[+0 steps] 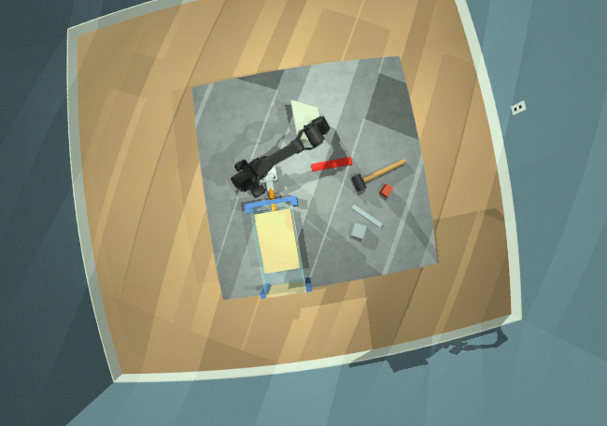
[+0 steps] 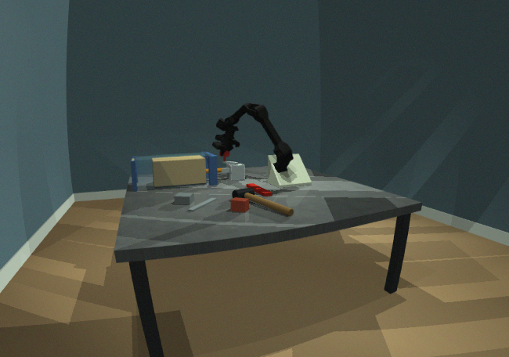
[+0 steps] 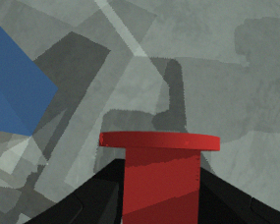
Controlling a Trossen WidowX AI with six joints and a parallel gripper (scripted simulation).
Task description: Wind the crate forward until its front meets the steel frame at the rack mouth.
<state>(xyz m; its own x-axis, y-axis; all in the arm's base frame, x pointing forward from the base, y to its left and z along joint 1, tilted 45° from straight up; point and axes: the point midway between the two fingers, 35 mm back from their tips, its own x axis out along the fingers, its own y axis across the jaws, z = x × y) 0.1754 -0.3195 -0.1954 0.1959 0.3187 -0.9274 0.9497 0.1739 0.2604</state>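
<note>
Right now the winch handle is 5 cm to the left of my gripper tip, 3 cm below it and 2 cm behind it. Round my gripper tip: clear-panelled cubby: 36 cm ahead, 6 cm to the left, 2 cm below; then grey winch: 10 cm to the left, 10 cm below, 5 cm behind; then red spool-shaped handle grip: 1 cm to the left.
</note>
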